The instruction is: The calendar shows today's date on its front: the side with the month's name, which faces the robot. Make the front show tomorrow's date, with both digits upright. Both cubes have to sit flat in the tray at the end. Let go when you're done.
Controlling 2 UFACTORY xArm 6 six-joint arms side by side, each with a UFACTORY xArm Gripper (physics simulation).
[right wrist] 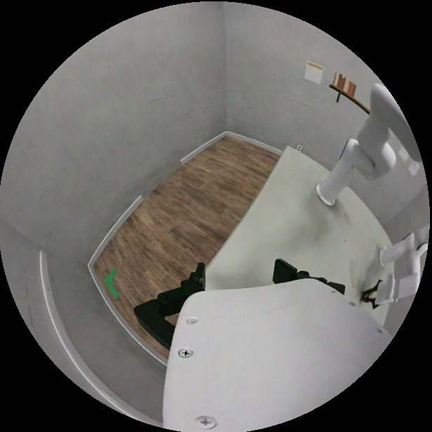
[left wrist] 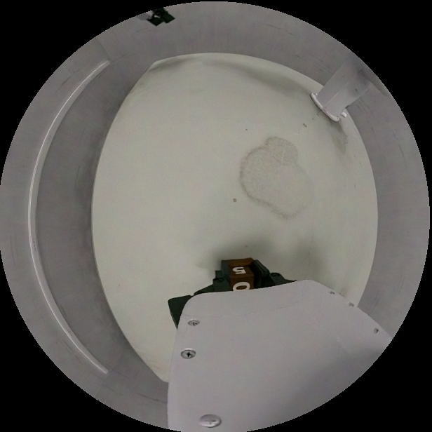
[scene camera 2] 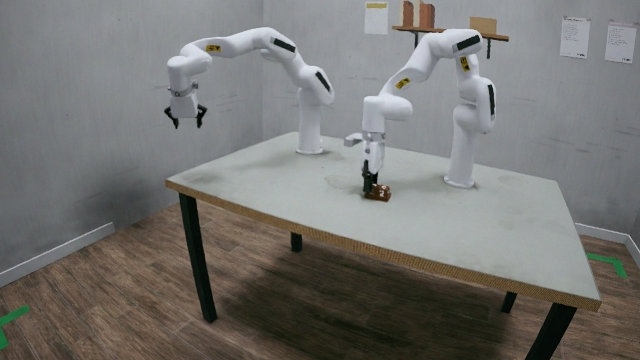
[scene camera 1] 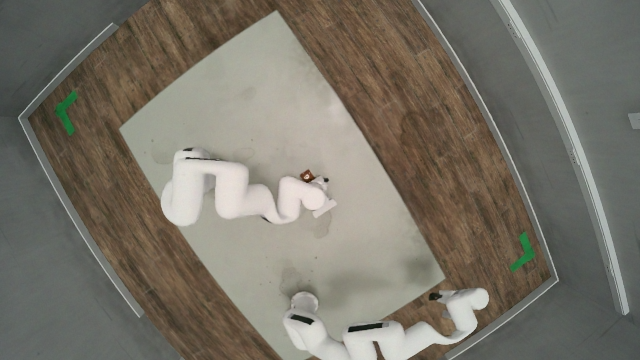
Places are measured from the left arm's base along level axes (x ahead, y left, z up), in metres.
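Pixels of known places: left gripper, fingertip midpoint: (scene camera 2: 369,190); right gripper, fingertip midpoint: (scene camera 2: 188,126) (scene camera 1: 439,299); left arm's base, origin of the base link: (scene camera 2: 458,182); right arm's base, origin of the base link: (scene camera 2: 309,150) (scene camera 1: 304,303).
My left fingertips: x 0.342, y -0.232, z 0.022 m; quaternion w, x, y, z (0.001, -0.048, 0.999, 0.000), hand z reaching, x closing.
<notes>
Ahead of a thing's pixels: the offset from my left fingertips to its top centre. "*": to the spot under its first point. Level surfaces: height alone.
The brown tray {* dy +0.041, dx +0.015, dz -0.017 m} (scene camera 2: 378,199) stands on the table with two brown cubes at it. One cube {dy +0.046, dx -0.008, dz +0.020 m} (scene camera 2: 384,191) (scene camera 1: 307,175) shows a white 2 toward scene camera 2 and a white digit on top. My left gripper (scene camera 2: 370,187) (left wrist: 238,271) points down at the left end of the tray in scene camera 2, its fingers closed on the other cube (left wrist: 240,272). That cube shows a 5 on a side and part of a 0 in the left wrist view; the fingers hide it in scene camera 2. The month side is hidden. My right gripper (scene camera 2: 188,124) (right wrist: 240,272) is open and empty, high beyond the table's end.
The pale table {dz -0.022 m} (scene camera 1: 370,225) (scene camera 2: 475,225) carries both arm bases. The right arm's base (scene camera 2: 310,145) stands at the back of the table in scene camera 2, the left arm's base (scene camera 2: 459,175) farther right. A wall shelf (scene camera 2: 450,33) holds books and a box.
</notes>
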